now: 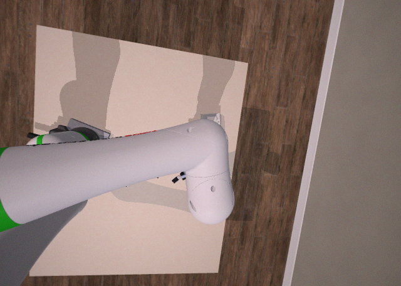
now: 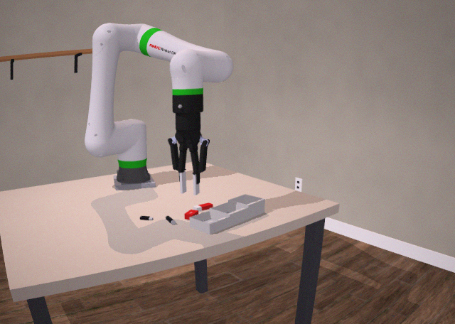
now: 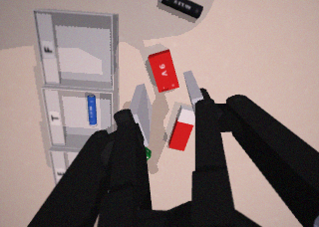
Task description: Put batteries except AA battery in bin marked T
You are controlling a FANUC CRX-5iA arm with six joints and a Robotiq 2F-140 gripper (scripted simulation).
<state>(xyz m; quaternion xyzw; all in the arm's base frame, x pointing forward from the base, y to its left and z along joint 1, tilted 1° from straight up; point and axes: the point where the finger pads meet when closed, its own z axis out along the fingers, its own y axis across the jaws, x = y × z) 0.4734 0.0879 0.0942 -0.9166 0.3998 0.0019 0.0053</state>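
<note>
My hand is 10 cm above the red block battery and 1 cm to the right of it. Also, from my hand: grey bin (10 cm to the left, 9 cm below, 7 cm ahead); blue cylindrical battery (10 cm below, 9 cm to the left, 6 cm ahead); green die (13 cm to the left, 10 cm below, 3 cm behind).
</note>
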